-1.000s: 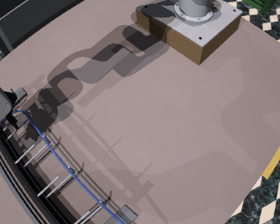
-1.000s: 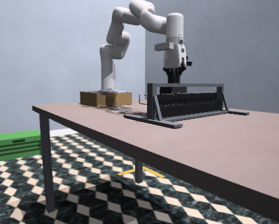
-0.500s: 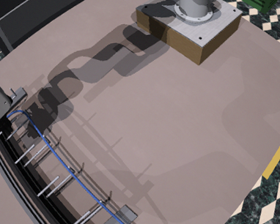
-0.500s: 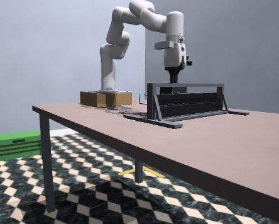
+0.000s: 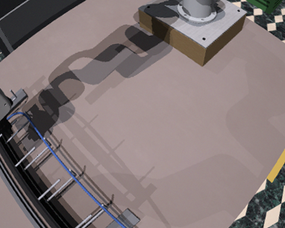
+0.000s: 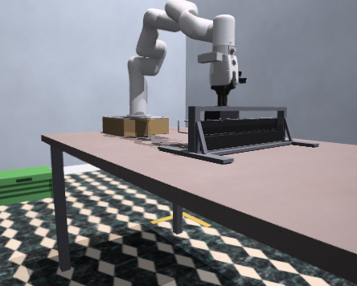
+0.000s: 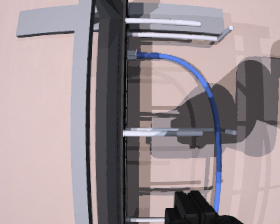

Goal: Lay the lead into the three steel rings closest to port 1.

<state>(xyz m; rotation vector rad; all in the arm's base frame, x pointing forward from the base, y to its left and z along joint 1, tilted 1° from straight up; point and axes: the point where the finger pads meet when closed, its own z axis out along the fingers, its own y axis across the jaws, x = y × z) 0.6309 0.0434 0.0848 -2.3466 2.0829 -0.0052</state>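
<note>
My gripper is now 60 mm short of the rack, 60 mm to the right of it and 100 mm above it.
</note>
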